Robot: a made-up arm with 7 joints. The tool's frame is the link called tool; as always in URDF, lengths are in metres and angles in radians.
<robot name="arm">
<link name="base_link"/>
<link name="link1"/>
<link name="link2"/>
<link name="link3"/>
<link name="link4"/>
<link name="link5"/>
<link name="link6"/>
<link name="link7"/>
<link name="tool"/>
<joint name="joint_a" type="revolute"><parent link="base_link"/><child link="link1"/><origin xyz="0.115 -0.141 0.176"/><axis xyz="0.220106 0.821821 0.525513"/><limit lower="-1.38" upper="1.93"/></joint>
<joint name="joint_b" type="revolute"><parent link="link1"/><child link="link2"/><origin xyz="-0.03 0.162 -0.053"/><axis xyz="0 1 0"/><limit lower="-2.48" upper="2.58"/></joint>
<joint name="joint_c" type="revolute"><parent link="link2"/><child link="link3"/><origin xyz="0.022 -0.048 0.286"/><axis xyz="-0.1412 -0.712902 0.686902"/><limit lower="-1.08" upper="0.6"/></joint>
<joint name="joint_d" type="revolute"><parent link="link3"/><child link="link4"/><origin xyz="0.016 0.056 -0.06"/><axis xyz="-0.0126 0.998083 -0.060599"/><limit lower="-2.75" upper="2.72"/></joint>
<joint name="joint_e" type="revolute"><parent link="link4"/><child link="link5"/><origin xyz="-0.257 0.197 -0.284"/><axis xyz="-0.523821 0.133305 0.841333"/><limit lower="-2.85" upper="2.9"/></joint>
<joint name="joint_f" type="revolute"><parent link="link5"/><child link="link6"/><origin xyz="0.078 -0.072 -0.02"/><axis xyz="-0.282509 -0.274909 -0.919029"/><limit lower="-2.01" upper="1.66"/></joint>
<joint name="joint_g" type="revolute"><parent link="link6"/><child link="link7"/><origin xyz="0.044 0.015 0.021"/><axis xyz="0 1 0"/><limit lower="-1.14" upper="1.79"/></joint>
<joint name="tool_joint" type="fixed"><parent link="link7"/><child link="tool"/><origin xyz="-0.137 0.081 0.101" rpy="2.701 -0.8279 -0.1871"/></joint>
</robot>
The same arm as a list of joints. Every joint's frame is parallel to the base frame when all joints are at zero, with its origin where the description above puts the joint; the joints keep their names.
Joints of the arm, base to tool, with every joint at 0 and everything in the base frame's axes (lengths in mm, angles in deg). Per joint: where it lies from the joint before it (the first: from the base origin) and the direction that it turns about. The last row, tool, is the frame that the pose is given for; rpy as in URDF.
joint_a: xyz 115.0 -141.0 176.0 axis 0.220106 0.821821 0.525513
joint_b: xyz -30.0 162.0 -53.0 axis +y
joint_c: xyz 22.0 -48.0 286.0 axis -0.1412 -0.712902 0.686902
joint_d: xyz 16.0 56.0 -60.0 axis -0.0126 0.998083 -0.060599
joint_e: xyz -257.0 197.0 -284.0 axis -0.523821 0.133305 0.841333
joint_f: xyz 78.0 -72.0 -20.0 axis -0.282509 -0.274909 -0.919029
joint_g: xyz 44.0 15.0 21.0 axis +y
tool: xyz -137.0 81.0 101.0 rpy 154.76 -47.44 -10.72
Joint limits (deg, base to tool): -79.07..110.58 -142.09..147.82 -61.88..34.38 -157.56..155.84 -163.29..166.16 -115.16..95.11 -65.32..102.56

